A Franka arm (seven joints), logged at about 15 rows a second.
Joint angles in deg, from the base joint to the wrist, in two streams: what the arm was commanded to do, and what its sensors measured. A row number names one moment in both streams.
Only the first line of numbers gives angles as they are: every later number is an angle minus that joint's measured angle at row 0.
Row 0, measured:
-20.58, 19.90, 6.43, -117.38, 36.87, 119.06, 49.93
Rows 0 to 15, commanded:
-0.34, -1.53, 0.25, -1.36, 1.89, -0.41, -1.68
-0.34, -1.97, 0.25, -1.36, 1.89, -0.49, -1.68
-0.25, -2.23, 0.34, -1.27, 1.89, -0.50, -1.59
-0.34, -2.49, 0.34, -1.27, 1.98, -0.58, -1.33
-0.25, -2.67, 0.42, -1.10, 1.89, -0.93, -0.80
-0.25, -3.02, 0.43, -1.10, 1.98, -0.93, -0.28
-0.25, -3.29, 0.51, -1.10, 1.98, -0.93, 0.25
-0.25, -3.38, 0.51, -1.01, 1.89, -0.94, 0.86
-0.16, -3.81, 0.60, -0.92, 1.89, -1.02, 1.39
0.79, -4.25, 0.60, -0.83, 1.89, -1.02, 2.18
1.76, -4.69, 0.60, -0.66, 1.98, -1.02, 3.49
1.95, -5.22, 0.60, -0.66, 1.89, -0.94, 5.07
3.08, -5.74, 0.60, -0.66, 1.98, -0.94, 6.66
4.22, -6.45, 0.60, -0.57, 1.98, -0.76, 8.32
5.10, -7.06, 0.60, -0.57, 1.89, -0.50, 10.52
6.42, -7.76, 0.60, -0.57, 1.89, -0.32, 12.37
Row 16, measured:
4.79, -5.24, 0.45, 0.20, 0.10, -0.41, 9.10
